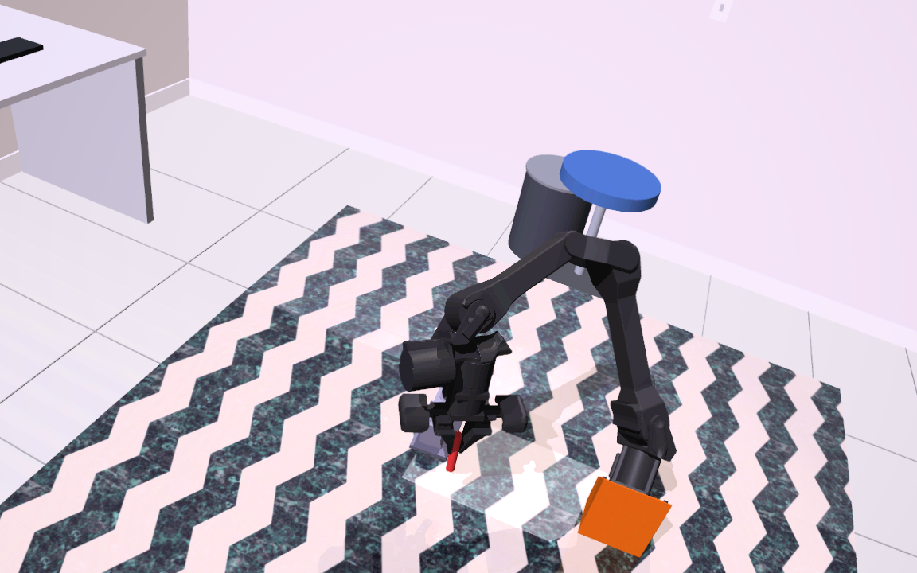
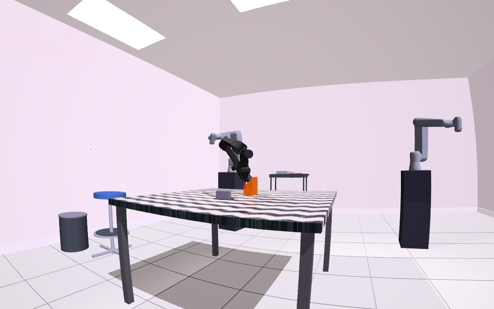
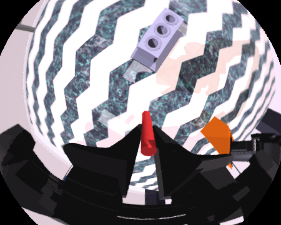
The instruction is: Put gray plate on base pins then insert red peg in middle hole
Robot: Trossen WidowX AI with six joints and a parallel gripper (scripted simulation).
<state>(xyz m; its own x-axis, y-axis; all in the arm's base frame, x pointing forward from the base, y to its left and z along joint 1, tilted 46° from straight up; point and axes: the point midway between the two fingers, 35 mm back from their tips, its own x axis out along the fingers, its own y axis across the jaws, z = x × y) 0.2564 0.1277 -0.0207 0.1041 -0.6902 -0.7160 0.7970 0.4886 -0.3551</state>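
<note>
My gripper tip is 120 mm to the left of the gray plate, 80 mm short of it and 70 mm above it. The rest, counted from my gripper tip: red peg: right at my gripper tip.
</note>
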